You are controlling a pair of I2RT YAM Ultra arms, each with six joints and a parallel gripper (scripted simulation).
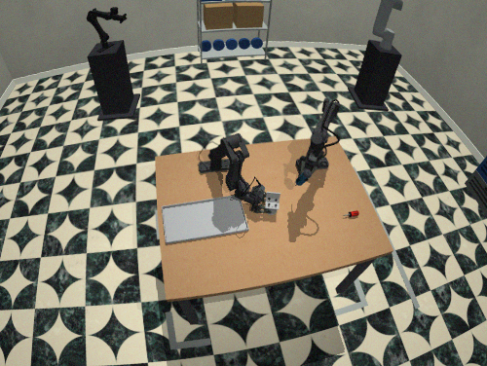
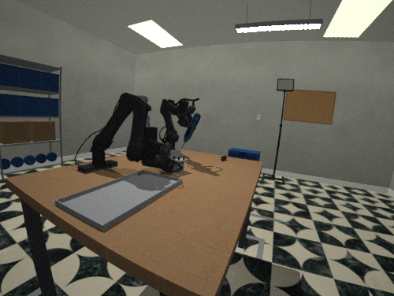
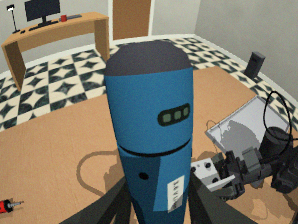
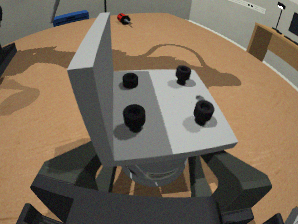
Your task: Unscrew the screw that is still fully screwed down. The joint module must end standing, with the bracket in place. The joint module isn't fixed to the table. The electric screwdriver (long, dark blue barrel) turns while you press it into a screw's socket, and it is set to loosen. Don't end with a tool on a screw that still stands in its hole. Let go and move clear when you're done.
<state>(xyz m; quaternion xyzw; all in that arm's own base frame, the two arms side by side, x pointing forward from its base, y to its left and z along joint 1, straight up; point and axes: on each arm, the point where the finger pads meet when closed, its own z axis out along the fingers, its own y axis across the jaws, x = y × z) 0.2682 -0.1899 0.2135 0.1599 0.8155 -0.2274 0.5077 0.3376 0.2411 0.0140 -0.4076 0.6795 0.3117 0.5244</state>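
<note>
Now: the screw 4 cm above my right hand, 2 cm to the left of it and 1 cm behind it. Round my right hand: red-handled screwdriver: 45 cm to the left, 6 cm ahead, 1 cm below; then grey l-shaped bracket: 5 cm above; then grey tray: 35 cm to the right, 4 cm ahead, 2 cm below.
</note>
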